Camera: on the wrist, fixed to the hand. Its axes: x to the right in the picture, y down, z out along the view.
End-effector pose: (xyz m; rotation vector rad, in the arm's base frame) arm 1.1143 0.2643 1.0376 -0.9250 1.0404 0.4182
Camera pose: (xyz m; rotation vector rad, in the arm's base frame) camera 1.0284 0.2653 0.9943 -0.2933 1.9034 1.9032
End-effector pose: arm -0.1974 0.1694 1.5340 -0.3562 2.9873 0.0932
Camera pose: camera -0.2200 0.2427 1.5921 -1.7637 -2.1521 -0.6712
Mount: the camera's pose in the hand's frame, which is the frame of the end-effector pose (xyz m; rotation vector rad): -0.0031 0.0791 -0.0546 -0.4141 0.3177 1.6085
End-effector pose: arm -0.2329 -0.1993 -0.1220 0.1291 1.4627 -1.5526
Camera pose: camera -0.2056 -0.1386 -0.1914 1.0332 1.2142 0.0839
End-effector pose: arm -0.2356 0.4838 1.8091 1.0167 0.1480 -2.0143
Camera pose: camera -0.1435 0.4601 1.7950 0.7129 -0.0876 -0.3352
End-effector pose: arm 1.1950 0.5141 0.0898 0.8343 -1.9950 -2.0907
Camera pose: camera 1.2017 0.4583 0.1678 -0.4537 -1.1206 -1.1102
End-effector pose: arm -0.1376 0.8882 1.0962 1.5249 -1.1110 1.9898
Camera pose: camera -0.2269 0.8834 1.0608 0.1590 2.0860 -1.7071
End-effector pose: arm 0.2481 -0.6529 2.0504 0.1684 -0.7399 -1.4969
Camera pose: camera 0.3440 -0.6598 2.0494 -0.4297 -0.1113 -0.0288
